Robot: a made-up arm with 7 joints.
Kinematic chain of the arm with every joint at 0, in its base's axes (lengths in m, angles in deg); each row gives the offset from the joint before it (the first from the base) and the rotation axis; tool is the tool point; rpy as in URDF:
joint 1: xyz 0 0 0.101 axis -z
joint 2: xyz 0 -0.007 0.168 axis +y
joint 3: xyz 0 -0.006 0.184 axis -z
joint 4: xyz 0 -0.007 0.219 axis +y
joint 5: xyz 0 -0.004 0.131 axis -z
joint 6: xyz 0 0 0.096 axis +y
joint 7: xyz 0 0 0.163 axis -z
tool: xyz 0 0 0 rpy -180 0 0
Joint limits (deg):
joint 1: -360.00..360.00
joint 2: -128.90..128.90
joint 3: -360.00..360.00
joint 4: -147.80..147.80
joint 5: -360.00..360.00
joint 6: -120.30..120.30
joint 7: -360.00..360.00
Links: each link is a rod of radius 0.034 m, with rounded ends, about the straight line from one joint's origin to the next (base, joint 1, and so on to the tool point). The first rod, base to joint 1, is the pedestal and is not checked.
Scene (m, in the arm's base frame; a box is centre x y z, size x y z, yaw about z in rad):
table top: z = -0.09
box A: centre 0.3 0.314 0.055 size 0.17 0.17 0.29 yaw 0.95
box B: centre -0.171 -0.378 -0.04 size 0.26 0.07 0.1 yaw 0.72
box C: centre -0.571 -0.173 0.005 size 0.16 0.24 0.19 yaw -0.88
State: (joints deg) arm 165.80 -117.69 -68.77 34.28 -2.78 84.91 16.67
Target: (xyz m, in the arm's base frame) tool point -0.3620 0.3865 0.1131
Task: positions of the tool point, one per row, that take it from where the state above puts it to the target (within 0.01 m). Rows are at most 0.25 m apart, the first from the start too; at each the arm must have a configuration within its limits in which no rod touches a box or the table.
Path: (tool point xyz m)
1: 0.5804 -0.0706 0.1688
2: 0.6077 -0.0132 0.2412
3: 0.6109 0.0546 0.3416
4: 0.5763 0.1202 0.4641
5: 0.5662 0.2909 0.4308
6: 0.4920 0.4666 0.3900
7: 0.3494 0.6183 0.3395
8: 0.1492 0.7145 0.2793
9: 0.0197 0.7222 0.2377
10: -0.1091 0.6891 0.1947
11: -0.2236 0.6166 0.1558
12: -0.3111 0.5117 0.1271
13: -0.3620 0.3865 0.1131

